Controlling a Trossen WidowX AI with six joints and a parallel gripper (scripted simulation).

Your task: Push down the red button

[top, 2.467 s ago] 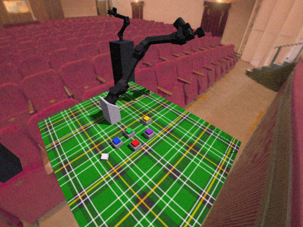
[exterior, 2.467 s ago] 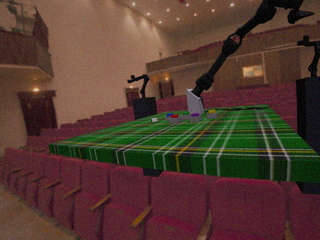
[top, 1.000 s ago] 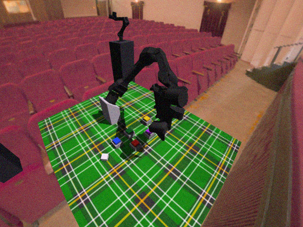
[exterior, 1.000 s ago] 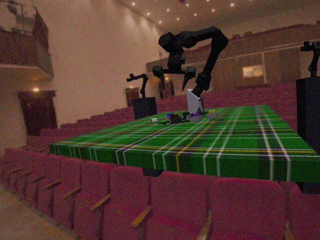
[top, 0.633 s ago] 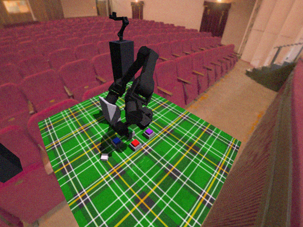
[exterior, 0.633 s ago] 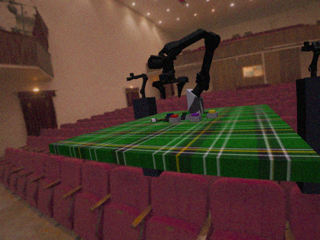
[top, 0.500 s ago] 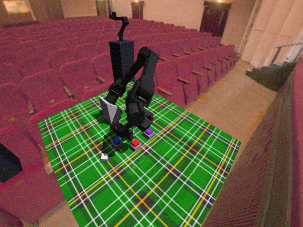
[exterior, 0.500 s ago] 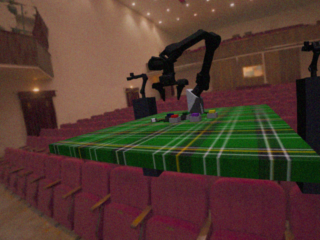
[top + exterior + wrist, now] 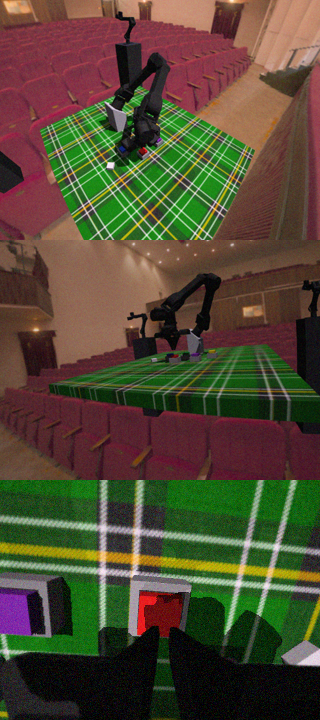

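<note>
Now: the red button 3 cm below my gripper tip. The rest, counted from my gripper tip: purple button: 11 cm to the left, 3 cm below; small white block: 7 cm behind, 16 cm to the right, 6 cm below; blue button: 9 cm behind, 6 cm to the right, 3 cm below.
</note>
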